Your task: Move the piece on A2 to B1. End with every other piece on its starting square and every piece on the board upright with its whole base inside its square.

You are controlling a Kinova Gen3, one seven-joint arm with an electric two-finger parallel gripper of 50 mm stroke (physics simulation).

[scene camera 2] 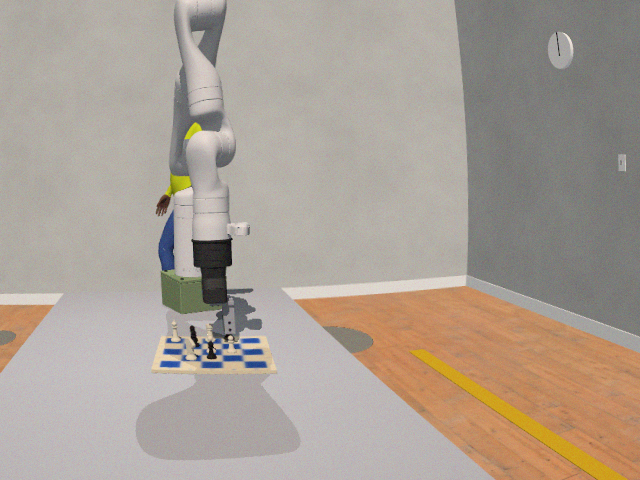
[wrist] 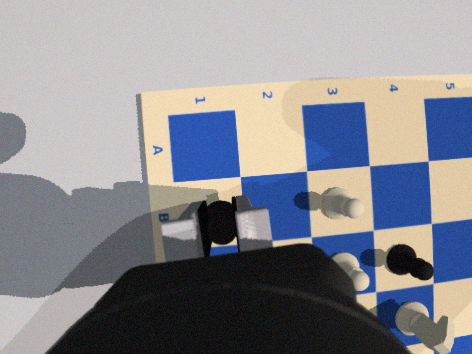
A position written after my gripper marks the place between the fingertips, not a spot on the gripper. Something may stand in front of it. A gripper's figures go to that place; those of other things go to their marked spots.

Labels:
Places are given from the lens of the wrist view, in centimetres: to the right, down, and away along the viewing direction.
my gripper (wrist: 221, 219): -1, 2, 19
chessboard (wrist: 391, 141): 9, -2, 22
black rook (wrist: 221, 229): -1, 2, 17
The marked spots on the black rook and the chessboard are 12 cm apart.

